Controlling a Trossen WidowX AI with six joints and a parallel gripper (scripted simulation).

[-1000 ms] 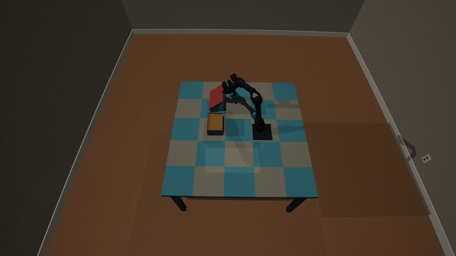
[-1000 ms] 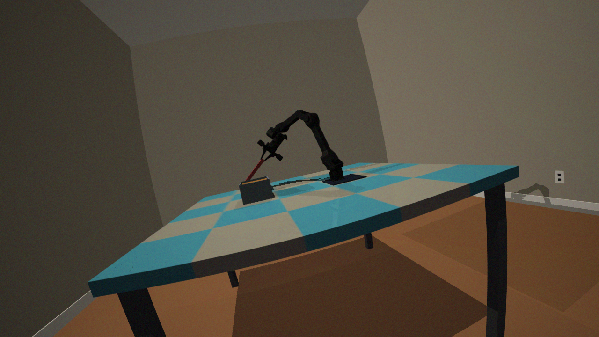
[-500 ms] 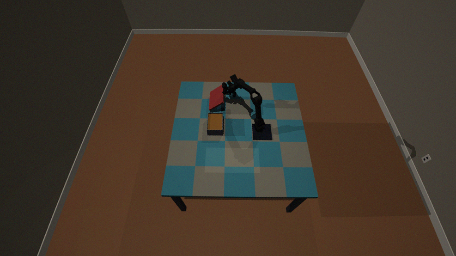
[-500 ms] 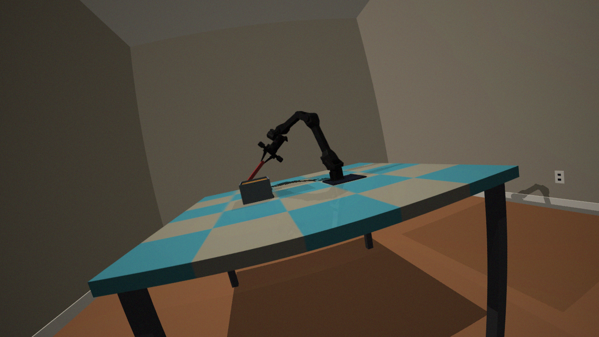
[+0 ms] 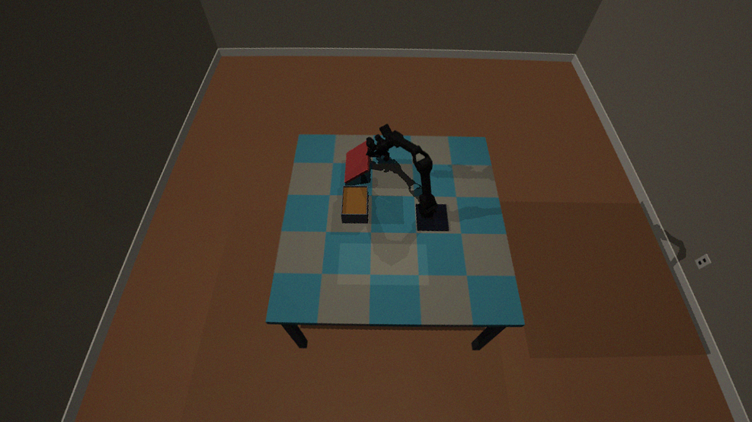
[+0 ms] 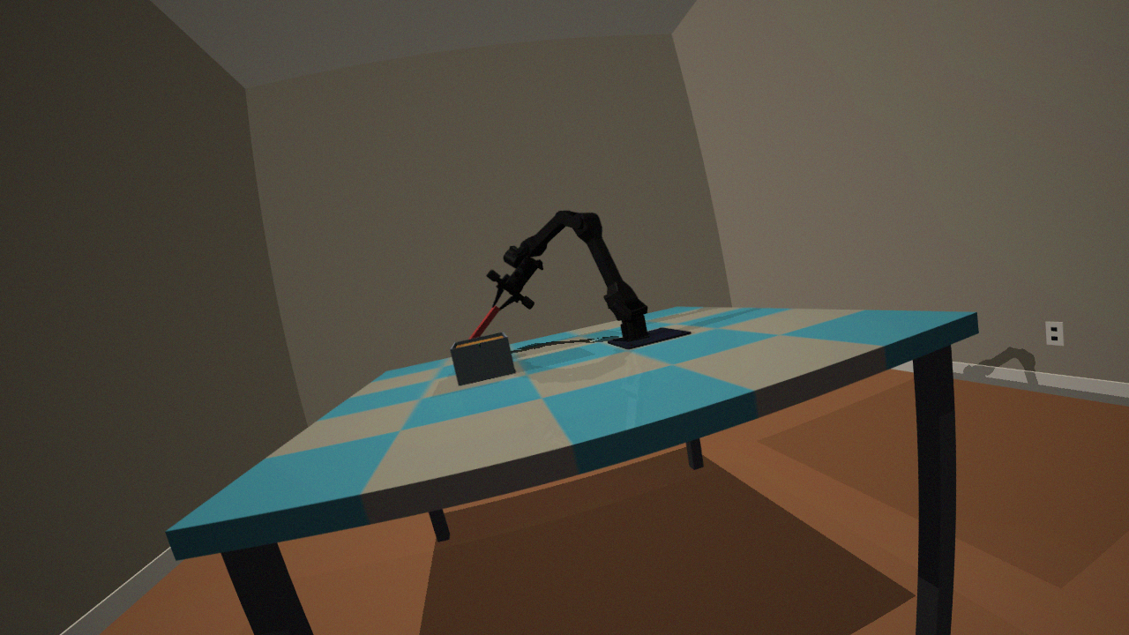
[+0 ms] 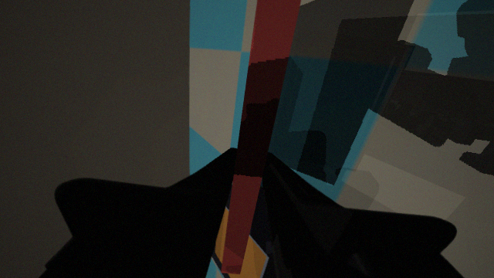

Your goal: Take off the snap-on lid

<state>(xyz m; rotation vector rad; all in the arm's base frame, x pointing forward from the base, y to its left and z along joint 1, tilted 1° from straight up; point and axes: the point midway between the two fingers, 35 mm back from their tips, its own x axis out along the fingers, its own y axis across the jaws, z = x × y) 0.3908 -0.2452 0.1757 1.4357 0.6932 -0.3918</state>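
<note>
Right now my gripper tip is 60 mm short of the red lid, 10 mm to the right of it and 50 mm above it. The rest, counted from my gripper tip: storage box: 10 mm ahead, 290 mm to the left, 110 mm below.
</note>
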